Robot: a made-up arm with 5 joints.
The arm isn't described. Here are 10 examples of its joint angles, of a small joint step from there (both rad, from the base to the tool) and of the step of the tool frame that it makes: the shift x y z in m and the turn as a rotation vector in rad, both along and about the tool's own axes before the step.
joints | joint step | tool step
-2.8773 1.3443 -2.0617 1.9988 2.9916 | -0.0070 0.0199 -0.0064 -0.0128 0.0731 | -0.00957 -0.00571 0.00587 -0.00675 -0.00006 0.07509
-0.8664 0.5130 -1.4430 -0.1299 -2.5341 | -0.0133 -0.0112 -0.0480 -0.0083 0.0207 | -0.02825 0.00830 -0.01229 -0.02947 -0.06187 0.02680
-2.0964 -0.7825 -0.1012 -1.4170 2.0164 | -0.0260 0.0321 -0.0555 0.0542 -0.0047 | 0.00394 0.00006 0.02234 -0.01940 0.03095 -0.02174
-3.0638 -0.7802 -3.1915 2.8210 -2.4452 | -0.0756 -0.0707 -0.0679 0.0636 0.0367 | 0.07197 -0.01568 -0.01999 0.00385 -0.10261 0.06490
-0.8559 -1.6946 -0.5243 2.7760 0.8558 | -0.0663 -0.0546 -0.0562 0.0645 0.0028 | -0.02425 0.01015 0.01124 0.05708 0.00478 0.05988
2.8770 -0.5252 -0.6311 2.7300 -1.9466 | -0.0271 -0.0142 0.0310 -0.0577 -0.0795 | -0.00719 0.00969 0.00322 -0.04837 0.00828 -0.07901
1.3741 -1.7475 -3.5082 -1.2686 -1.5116 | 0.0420 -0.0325 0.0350 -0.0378 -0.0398 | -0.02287 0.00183 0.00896 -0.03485 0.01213 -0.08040
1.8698 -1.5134 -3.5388 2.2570 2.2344 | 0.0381 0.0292 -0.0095 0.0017 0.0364 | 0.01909 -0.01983 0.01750 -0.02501 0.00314 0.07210
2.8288 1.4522 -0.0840 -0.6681 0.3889 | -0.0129 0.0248 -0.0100 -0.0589 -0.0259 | 0.00510 -0.00116 0.00215 0.02372 0.03805 -0.01585
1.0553 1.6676 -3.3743 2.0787 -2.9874 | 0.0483 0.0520 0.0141 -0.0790 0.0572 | -0.01100 0.03812 0.03752 0.01463 -0.01582 0.01209
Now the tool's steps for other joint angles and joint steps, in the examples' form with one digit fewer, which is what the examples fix.
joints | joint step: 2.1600 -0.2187 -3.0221 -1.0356 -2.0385 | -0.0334 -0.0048 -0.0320 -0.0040 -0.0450
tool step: 0.0015 0.0162 0.0076 -0.0504 0.0078 -0.0585
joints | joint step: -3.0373 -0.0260 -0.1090 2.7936 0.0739 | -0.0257 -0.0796 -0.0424 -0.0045 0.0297
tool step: -0.0055 0.0024 0.0045 0.0245 0.1248 0.0077
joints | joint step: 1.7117 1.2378 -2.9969 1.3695 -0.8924 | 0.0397 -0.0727 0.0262 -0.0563 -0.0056
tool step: 0.0340 -0.0092 -0.0528 -0.0696 0.0775 -0.0415
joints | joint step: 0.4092 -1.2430 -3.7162 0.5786 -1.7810 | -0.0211 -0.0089 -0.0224 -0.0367 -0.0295
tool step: 0.0122 0.0204 -0.0130 -0.0708 0.0045 -0.0357
